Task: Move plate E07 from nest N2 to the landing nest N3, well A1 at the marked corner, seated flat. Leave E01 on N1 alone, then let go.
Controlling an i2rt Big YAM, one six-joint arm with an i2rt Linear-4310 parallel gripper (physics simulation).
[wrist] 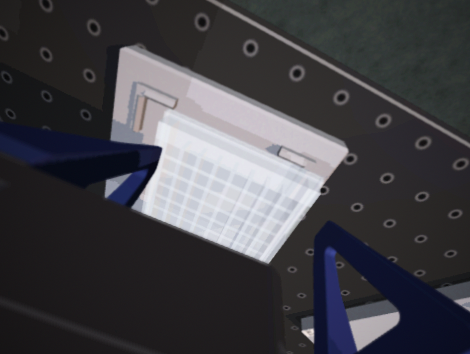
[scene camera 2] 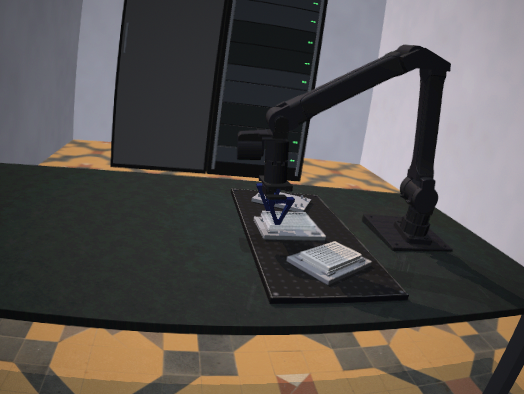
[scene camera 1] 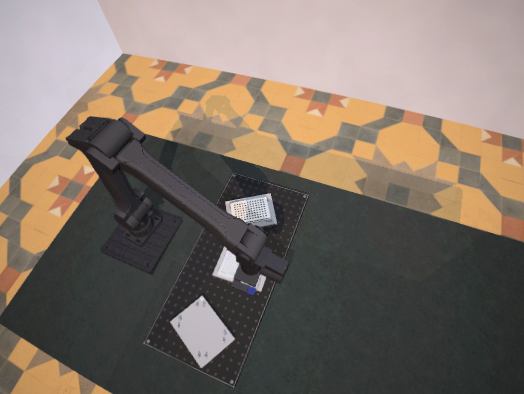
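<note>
Plate E07, clear and gridded (scene camera 1: 226, 265) (scene camera 2: 296, 221) (wrist: 220, 195), lies on the white nest N2 (scene camera 2: 300, 236) (wrist: 225, 102). My gripper (scene camera 2: 274, 212) (wrist: 243, 195) is open and empty, low over E07. In the wrist view one blue fingertip overlaps the plate's left edge and the other stands off its right side. The palm hides the plate's near part. In scene camera 1 the arm covers much of N2. The landing nest N3 (scene camera 1: 202, 330) (scene camera 2: 301, 202) (wrist: 375, 327) carries no plate. Plate E01 (scene camera 1: 251, 210) (scene camera 2: 334, 255) rests on N1 (scene camera 1: 272, 216) (scene camera 2: 310, 270).
All three nests stand on a dark perforated board (scene camera 1: 295, 210) (scene camera 2: 282, 292) (wrist: 305, 110) on the dark green table (scene camera 1: 375, 300) (scene camera 2: 125, 250). The arm's base plate (scene camera 1: 165, 250) (scene camera 2: 390, 237) is bolted beside the board. A server rack (scene camera 2: 216, 100) stands behind the table.
</note>
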